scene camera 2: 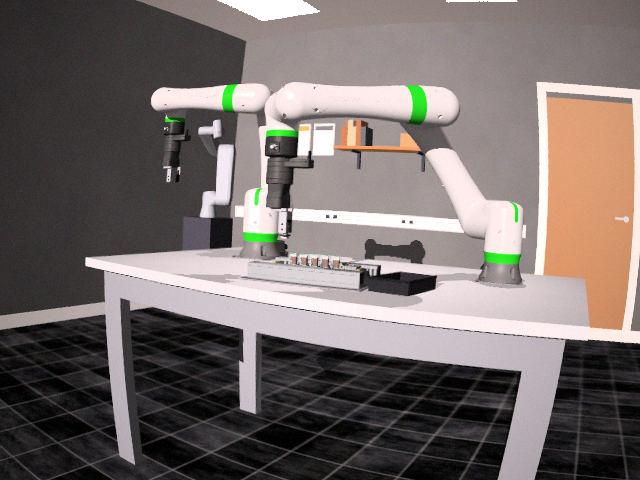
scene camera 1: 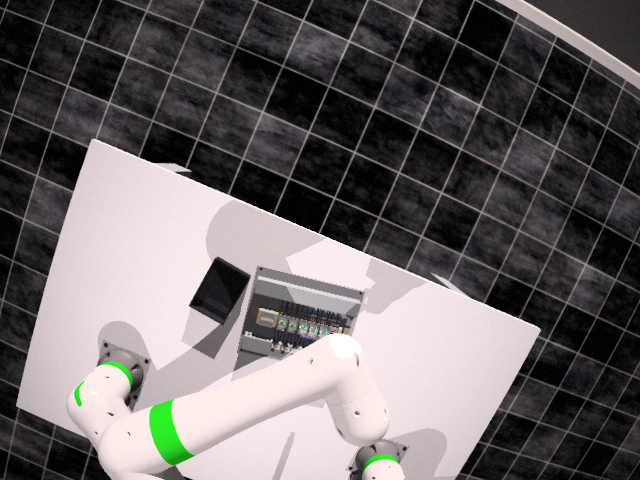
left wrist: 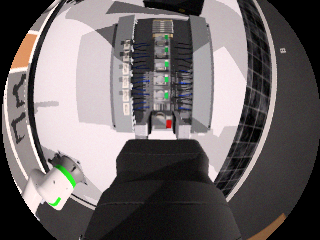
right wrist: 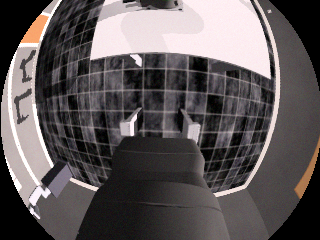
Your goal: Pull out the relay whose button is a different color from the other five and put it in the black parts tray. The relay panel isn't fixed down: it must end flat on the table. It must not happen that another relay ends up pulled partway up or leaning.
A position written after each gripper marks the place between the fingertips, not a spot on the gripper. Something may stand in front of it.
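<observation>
A grey relay panel (scene camera 1: 345, 302) can be seen, and the left wrist view shows the grey relay panel (left wrist: 198, 57) too, while in the right wrist view the grey relay panel is out of frame. A black parts tray (scene camera 1: 220, 287) is visible as well, and scene camera 2 also shows the black parts tray (scene camera 2: 399, 283); in the right wrist view the black parts tray is out of frame. The left gripper (scene camera 2: 285, 232) can also be seen in the left wrist view, as the left gripper (left wrist: 162, 118), and the right gripper (right wrist: 160, 115) is visible too.
</observation>
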